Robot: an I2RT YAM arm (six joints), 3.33 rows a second.
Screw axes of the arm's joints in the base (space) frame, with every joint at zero. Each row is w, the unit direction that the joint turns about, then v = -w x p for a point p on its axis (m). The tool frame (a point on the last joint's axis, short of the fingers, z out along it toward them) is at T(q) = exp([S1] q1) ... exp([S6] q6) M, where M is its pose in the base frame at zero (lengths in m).
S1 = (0, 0, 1, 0, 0, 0)
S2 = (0, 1, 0, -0.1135, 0, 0.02)
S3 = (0, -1, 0, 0.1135, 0, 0.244)
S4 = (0, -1, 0, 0.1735, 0, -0.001)
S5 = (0, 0, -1, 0, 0.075, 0)
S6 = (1, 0, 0, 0, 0.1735, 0)
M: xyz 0.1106 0 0.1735 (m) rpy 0 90 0 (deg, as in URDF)
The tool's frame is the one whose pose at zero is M.
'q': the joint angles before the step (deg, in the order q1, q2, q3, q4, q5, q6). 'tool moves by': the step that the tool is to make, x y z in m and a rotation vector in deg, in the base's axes. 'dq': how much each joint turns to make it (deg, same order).
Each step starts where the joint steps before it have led.
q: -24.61 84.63 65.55 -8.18 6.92 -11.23
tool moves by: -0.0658 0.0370 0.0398 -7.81 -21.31 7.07
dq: 0.43 -19.99 -14.81 17.49 -6.81 -0.20
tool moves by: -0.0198 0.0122 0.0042 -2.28 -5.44 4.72
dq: 0.02 -5.72 -4.50 4.68 -4.70 0.01
